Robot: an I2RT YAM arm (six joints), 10 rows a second.
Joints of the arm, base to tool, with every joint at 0 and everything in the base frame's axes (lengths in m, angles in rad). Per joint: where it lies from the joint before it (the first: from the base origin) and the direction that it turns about. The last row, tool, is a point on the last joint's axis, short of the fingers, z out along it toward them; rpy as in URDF.
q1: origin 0 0 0.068 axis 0 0 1
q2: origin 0.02 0.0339 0.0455 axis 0 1 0
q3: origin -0.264 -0.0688 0 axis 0 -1 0
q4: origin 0.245 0.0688 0.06 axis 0 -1 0
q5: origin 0.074 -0.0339 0.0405 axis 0 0 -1
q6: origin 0.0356 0 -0.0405 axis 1 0 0
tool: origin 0 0 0 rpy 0 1.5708 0
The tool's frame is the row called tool.
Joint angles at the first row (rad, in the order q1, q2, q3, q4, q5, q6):
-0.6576, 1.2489, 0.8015, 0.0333, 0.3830, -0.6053
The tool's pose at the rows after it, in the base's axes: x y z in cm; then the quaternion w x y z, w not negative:
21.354 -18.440 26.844 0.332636 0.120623 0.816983 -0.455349
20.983 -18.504 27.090 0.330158 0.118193 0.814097 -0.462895
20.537 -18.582 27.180 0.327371 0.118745 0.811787 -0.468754
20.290 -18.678 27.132 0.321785 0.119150 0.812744 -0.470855
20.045 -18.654 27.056 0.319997 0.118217 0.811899 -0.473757
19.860 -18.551 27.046 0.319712 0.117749 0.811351 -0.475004
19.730 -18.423 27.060 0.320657 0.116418 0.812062 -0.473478
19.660 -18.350 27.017 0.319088 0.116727 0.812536 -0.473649
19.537 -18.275 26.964 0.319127 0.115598 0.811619 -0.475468
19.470 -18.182 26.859 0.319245 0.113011 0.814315 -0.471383
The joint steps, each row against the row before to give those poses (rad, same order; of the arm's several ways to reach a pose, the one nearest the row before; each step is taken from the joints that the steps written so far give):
-0.0065, 0.0024, -0.0045, 0.0161, 0.0087, -0.0258
-0.0099, -0.0136, -0.0038, 0.0026, 0.0010, -0.0188
-0.0123, -0.0137, -0.0086, 0.0033, 0.0000, -0.0126
-0.0082, -0.0043, -0.0031, -0.0053, 0.0015, -0.0074
-0.0050, -0.0082, -0.0097, 0.0052, 0.0000, -0.0081
-0.0015, -0.0091, -0.0070, 0.0002, 0.0000, -0.0031
0.0000, -0.0083, -0.0039, -0.0055, -0.0045, 0.0000
0.0007, -0.0038, -0.0031, -0.0032, 0.0029, 0.0000
-0.0008, -0.0061, -0.0075, 0.0054, 0.0004, -0.0046
0.0001, -0.0039, -0.0034, -0.0079, -0.0084, 0.0008

